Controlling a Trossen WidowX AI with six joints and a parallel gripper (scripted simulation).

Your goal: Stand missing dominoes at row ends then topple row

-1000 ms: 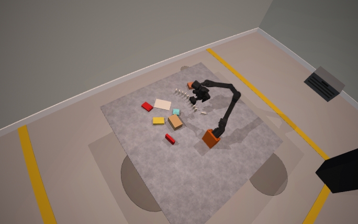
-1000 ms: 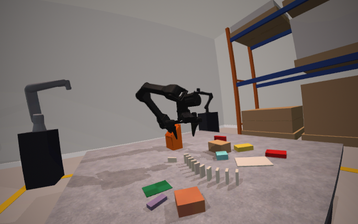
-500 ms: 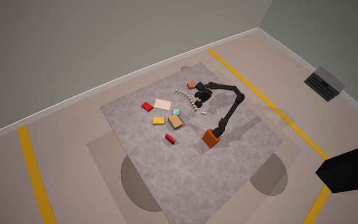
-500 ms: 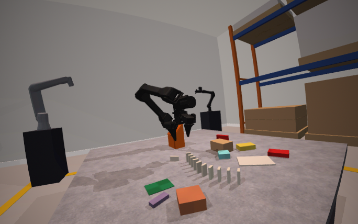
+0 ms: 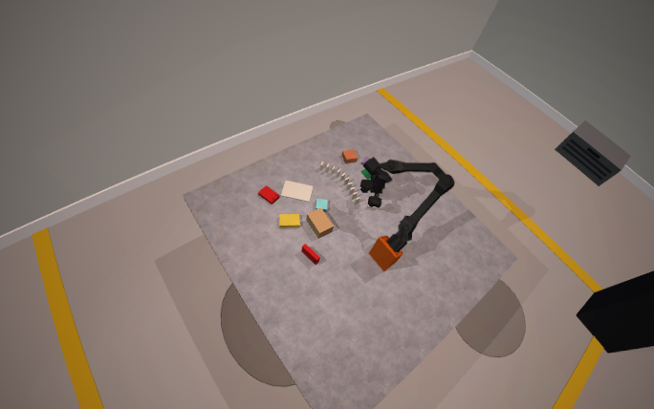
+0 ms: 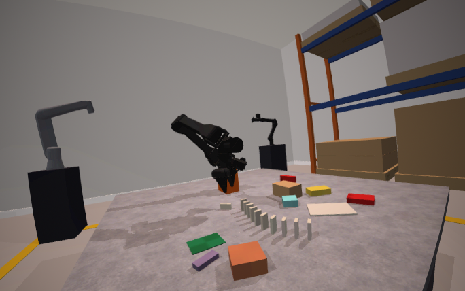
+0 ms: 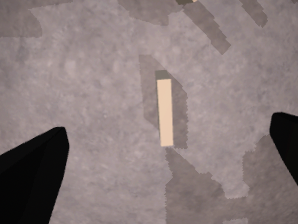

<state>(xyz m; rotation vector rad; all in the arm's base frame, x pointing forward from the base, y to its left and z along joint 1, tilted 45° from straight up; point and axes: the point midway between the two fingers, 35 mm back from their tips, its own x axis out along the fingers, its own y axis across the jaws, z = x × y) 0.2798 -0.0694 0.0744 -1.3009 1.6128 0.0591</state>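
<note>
Right now my gripper tip is 190 mm short of the green tile, 160 mm to the left of it and 80 mm above it. The rest, counted from my gripper tip: purple block: 280 mm ahead, 180 mm to the right, 80 mm below; teal block: 220 mm to the left, 120 mm ahead, 70 mm below; tan box: 290 mm to the left, 60 mm below, 30 mm ahead.
</note>
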